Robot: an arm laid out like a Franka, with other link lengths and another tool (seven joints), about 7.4 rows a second.
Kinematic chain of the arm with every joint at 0, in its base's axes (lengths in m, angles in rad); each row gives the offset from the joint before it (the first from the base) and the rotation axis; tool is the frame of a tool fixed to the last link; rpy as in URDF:
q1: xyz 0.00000 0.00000 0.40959 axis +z
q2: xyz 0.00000 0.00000 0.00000 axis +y
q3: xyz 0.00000 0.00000 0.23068 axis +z
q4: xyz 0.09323 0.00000 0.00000 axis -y
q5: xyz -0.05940 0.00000 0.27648 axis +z
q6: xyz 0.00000 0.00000 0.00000 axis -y
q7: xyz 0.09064 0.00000 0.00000 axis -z
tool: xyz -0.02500 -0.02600 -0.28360 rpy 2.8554 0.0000 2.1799
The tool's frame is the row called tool.
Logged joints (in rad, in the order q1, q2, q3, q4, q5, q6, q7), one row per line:
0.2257 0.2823 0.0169 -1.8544 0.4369 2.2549 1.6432
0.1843 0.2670 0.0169 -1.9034 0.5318 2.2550 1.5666
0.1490 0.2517 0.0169 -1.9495 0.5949 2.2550 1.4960
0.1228 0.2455 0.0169 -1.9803 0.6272 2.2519 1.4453
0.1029 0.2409 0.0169 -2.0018 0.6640 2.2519 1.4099
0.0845 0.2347 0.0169 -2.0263 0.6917 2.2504 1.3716
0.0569 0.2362 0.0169 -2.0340 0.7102 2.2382 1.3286
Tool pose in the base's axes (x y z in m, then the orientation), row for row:
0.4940 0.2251 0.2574 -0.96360 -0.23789 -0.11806 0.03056
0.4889 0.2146 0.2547 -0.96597 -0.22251 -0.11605 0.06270
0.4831 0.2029 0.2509 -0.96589 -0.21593 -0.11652 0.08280
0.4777 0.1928 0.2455 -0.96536 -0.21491 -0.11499 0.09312
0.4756 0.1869 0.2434 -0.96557 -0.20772 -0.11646 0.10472
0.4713 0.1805 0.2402 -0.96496 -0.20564 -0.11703 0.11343
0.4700 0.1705 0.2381 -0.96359 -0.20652 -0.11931 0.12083
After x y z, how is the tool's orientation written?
As a quaternion, x y z w.
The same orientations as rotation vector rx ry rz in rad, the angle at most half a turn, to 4 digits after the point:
-2.9697 -0.7332 -0.3639
-2.9192 -0.6724 -0.3507
-2.8842 -0.6448 -0.3479
-2.8652 -0.6378 -0.3413
-2.8465 -0.6124 -0.3433
-2.8304 -0.6032 -0.3433
-2.8144 -0.6032 -0.3485

